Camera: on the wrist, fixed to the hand. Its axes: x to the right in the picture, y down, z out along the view.
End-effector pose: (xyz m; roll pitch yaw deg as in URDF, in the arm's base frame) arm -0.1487 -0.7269 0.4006 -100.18 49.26 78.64
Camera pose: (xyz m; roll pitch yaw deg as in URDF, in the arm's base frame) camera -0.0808 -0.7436 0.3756 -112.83 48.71 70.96
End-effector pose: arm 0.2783 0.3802 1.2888 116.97 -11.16 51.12
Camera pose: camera 0.2472 0.4125 1.3481 109.18 -13.95 55.45
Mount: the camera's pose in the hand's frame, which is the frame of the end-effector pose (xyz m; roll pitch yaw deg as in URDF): 0.0170 0.0307 -0.0655 -6.82 5.03 0.61
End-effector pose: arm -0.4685 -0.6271 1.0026 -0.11 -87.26 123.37
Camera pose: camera -0.5305 -0.5886 1.0164 -11.36 -82.21 127.78
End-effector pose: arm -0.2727 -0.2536 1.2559 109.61 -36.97 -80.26
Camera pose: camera -0.2249 -0.2281 1.3068 99.16 -39.09 -74.42
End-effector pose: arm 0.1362 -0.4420 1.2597 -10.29 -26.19 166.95
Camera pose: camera 0.0871 -0.4496 1.2045 -17.01 -21.13 166.63
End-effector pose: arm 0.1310 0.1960 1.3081 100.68 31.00 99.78
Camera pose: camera 0.0670 0.2219 1.3356 96.62 29.35 105.32
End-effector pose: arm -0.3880 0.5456 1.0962 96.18 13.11 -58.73
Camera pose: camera -0.3221 0.5563 1.1289 90.43 11.92 -53.69
